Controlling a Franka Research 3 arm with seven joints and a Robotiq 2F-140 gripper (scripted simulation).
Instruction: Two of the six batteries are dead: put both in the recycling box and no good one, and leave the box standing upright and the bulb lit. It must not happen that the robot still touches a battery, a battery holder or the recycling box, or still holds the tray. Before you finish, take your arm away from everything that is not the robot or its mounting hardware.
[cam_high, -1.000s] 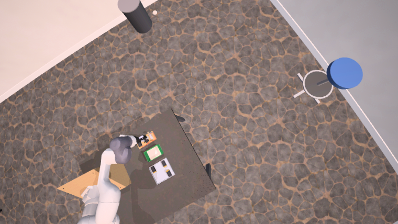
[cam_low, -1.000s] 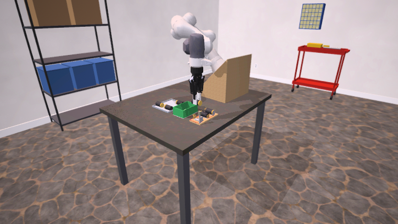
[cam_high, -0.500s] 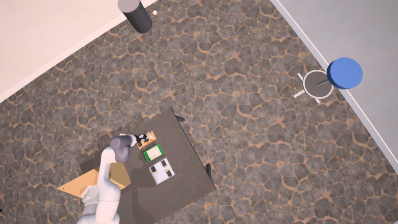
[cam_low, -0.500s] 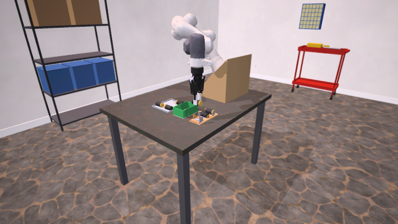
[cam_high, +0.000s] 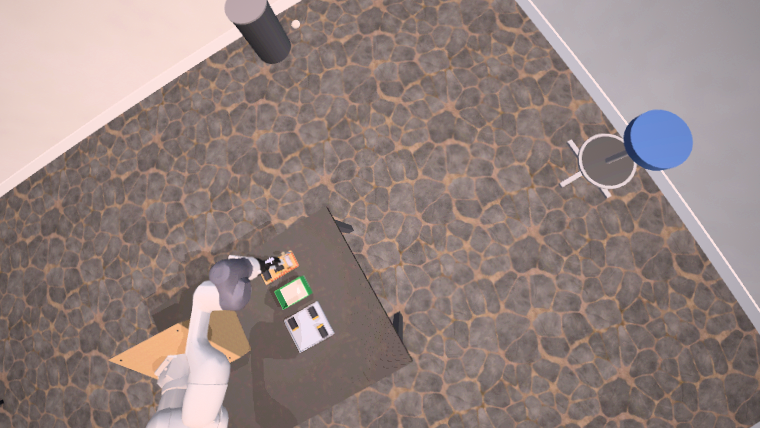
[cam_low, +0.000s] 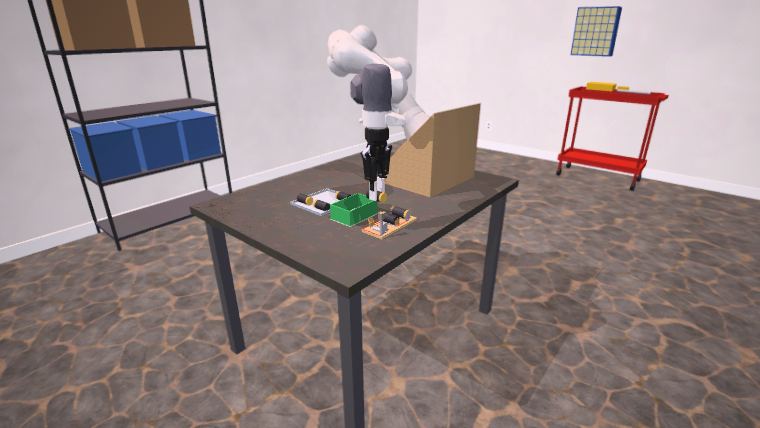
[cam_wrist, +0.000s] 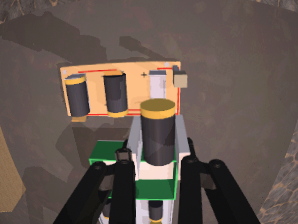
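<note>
My hand is 30 mm short of the bulb, 40 mm to the right of it and 80 mm above it. From my hand the other things lie so: white tray (100 mm behind, 330 mm to the right, 150 mm below); then green recycling box (60 mm behind, 140 mm to the right, 140 mm below).
</note>
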